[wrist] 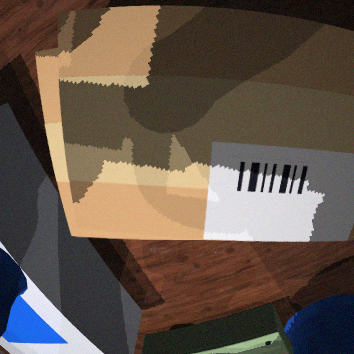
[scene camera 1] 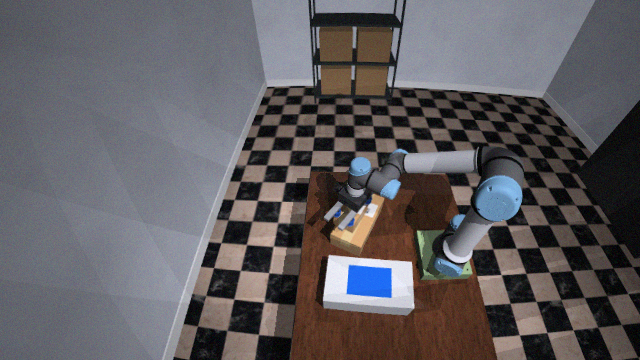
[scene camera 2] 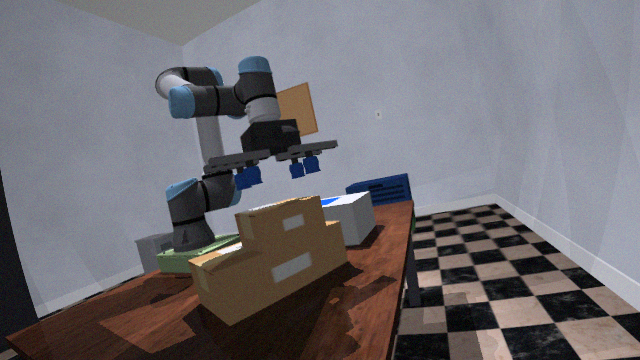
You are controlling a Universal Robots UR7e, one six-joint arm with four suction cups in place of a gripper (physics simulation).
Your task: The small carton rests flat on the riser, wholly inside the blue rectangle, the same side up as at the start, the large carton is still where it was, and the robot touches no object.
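Pixels of known places: hand at its tool point: (wrist: 163, 242) (scene camera 2: 278, 180); arm's base at its link origin: (scene camera 2: 195, 245).
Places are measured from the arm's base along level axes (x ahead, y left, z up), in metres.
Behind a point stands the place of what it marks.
Observation:
The small carton (scene camera 2: 287, 220) @(x 0.533, y -0.081, z 0.083 m) (wrist: 125, 212) @(x 0.465, y 0.007, z 0.112 m) lies on top of the large carton (scene camera 1: 347, 242) @(x 0.475, y 0.082, z 0.026 m) (scene camera 2: 300, 272) @(x 0.529, y -0.075, z -0.029 m), apart from the riser. In the wrist view its top appears to carry the barcode label. The arm covers part of the cartons in scene camera 1, where their border is hard to make out. My gripper (scene camera 1: 352, 211) @(x 0.481, y -0.022, z 0.161 m) (scene camera 2: 276, 175) @(x 0.481, y -0.022, z 0.161 m) is open, suction off. Its blue cups hang a little above the small carton with a visible gap. The white riser (scene camera 1: 335, 280) @(x 0.484, y 0.283, z 0.059 m) (scene camera 2: 359, 217) @(x 0.533, y 0.221, z 0.007 m) (wrist: 100, 300) @(x 0.277, y 0.144, z -0.003 m) bears the bare blue rectangle (scene camera 1: 370, 281) @(x 0.343, y 0.255, z 0.060 m) (scene camera 2: 330, 201) @(x 0.424, y 0.259, z 0.060 m) (wrist: 30, 327) @(x 0.296, y 0.220, z 0.060 m).
The wooden table (scene camera 1: 385, 335) @(x 0.234, y 0.430, z -0.061 m) (scene camera 2: 385, 260) @(x 0.656, y 0.063, z -0.060 m) carries these things. The arm stands on a green base (scene camera 1: 426, 250) @(x 0.104, y 0.029, z -0.001 m) (scene camera 2: 175, 264) @(x 0.024, y -0.100, z -0.032 m) beside the riser and cartons. A blue crate (scene camera 2: 385, 189) shows beyond the riser. A shelf rack (scene camera 1: 355, 20) with boxes stands at the far wall.

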